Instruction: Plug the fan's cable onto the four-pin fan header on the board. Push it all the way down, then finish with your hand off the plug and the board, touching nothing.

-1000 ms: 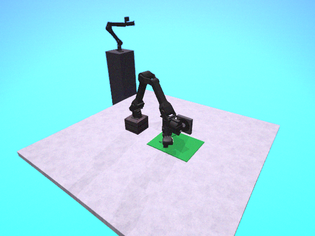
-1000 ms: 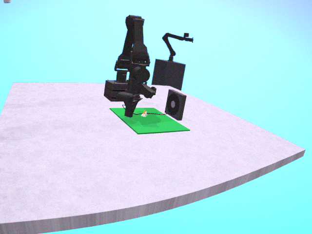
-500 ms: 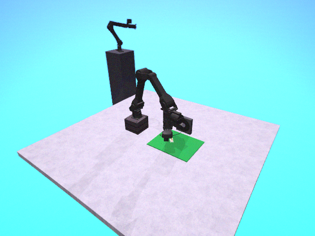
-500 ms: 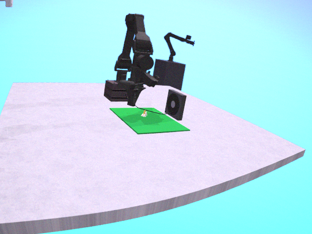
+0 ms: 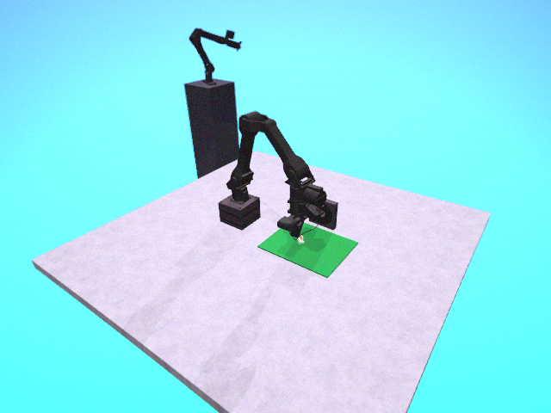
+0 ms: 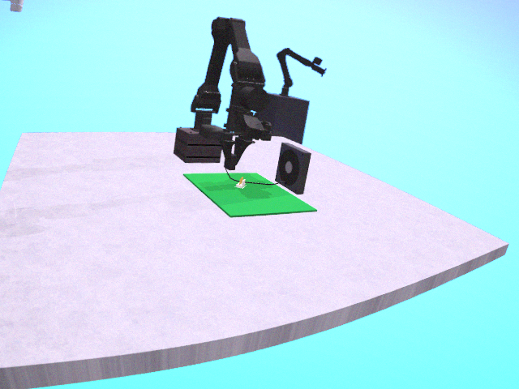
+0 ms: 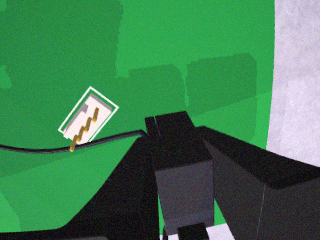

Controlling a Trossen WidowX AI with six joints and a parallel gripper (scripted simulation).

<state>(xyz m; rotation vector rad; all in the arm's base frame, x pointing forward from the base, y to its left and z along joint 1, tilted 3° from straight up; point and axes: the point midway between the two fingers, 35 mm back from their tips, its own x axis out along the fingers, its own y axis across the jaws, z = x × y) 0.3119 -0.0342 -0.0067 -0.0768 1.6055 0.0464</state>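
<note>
My gripper tip is 70 mm above the white four-pin fan header, 40 mm to the right of it and 10 mm past it. From my gripper tip the other things lie so: dark fan plug (10 mm behind, 10 mm above); green board (80 mm below, 40 mm to the left, 20 mm ahead); black fan (190 mm to the left, 10 mm below, 10 mm behind).
</note>
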